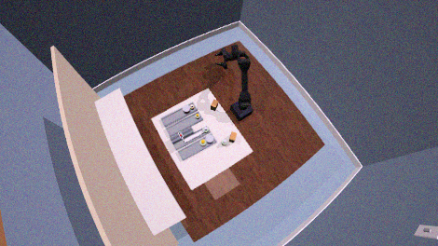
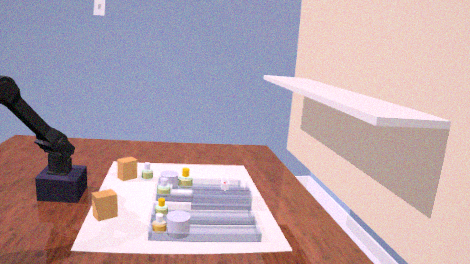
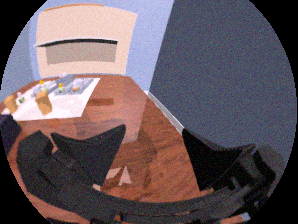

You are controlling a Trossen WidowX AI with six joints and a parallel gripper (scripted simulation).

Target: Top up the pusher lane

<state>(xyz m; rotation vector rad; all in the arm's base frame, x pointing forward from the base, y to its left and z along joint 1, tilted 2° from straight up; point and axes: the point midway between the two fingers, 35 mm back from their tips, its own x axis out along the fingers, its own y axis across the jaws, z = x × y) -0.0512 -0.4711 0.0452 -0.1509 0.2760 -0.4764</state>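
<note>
Now: the grey rack 510 mm ahead of my gripper tip, 470 mm to the left of it and 80 mm below it.
</note>
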